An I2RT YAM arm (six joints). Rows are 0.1 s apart.
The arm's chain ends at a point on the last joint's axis. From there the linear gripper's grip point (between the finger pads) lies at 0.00 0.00 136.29 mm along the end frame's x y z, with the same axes.
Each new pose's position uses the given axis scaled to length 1; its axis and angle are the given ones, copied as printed.
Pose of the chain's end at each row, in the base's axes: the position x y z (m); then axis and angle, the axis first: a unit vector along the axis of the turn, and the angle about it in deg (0 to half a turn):
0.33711 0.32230 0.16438 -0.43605 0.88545 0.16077 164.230
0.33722 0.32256 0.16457 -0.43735 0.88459 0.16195 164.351
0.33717 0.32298 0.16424 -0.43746 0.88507 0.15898 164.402
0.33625 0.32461 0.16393 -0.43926 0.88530 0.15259 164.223
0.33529 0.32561 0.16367 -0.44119 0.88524 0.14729 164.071
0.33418 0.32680 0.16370 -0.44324 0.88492 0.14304 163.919
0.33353 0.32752 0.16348 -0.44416 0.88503 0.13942 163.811
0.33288 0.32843 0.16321 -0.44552 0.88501 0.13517 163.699
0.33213 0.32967 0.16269 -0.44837 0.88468 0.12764 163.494
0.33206 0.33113 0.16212 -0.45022 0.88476 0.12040 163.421
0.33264 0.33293 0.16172 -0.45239 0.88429 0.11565 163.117
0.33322 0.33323 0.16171 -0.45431 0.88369 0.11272 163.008
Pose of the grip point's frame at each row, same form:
0.35116 0.37652 0.04013 -0.43605 0.88545 0.16077 164.230
0.35079 0.37696 0.04035 -0.43735 0.88459 0.16195 164.351
0.35100 0.37666 0.03973 -0.43746 0.88507 0.15898 164.402
0.35113 0.37702 0.03900 -0.43926 0.88530 0.15259 164.223
0.35103 0.37697 0.03841 -0.44119 0.88524 0.14729 164.071
0.35064 0.37736 0.03821 -0.44324 0.88492 0.14304 163.919
0.35062 0.37736 0.03779 -0.44416 0.88503 0.13942 163.811
0.35065 0.37743 0.03728 -0.44552 0.88501 0.13517 163.699
0.35111 0.37718 0.03637 -0.44837 0.88468 0.12764 163.494
0.35200 0.37707 0.03537 -0.45022 0.88476 0.12040 163.421
0.35369 0.37811 0.03487 -0.45239 0.88429 0.11565 163.117
0.35476 0.37788 0.03476 -0.45431 0.88369 0.11272 163.008

